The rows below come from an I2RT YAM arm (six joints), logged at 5 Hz.
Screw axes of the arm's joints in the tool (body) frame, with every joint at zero. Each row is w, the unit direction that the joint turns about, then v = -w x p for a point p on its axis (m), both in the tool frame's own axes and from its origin. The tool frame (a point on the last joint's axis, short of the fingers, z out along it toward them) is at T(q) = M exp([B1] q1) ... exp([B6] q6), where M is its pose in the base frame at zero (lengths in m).
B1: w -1 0 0 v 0.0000 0.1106 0.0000
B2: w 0 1 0 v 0.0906 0.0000 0.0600
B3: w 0 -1 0 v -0.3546 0.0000 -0.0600
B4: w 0 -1 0 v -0.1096 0.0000 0.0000
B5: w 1 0 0 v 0.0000 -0.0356 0.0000
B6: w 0 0 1 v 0.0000 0.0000 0.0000
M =
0 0 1 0.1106
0 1 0 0.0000
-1 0 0 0.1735
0 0 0 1
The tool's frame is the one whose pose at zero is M.
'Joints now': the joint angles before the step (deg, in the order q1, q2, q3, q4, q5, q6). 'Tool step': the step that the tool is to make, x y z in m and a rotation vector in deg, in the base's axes. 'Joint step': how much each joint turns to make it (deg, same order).
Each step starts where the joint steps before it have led.
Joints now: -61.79, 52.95, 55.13, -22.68, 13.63, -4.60
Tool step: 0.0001, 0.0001, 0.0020, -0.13, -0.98, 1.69
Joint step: -0.33, -0.07, 0.23, 0.26, -2.17, 0.06
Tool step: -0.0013, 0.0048, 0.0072, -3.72, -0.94, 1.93
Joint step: 0.05, -1.64, -0.53, 2.90, -1.51, -1.47
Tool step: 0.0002, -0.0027, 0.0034, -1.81, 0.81, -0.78
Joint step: -0.13, 0.46, 0.31, 1.63, 1.04, -1.36
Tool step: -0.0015, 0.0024, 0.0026, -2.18, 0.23, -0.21
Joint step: 0.03, -0.90, -0.57, 1.71, 0.52, -1.15
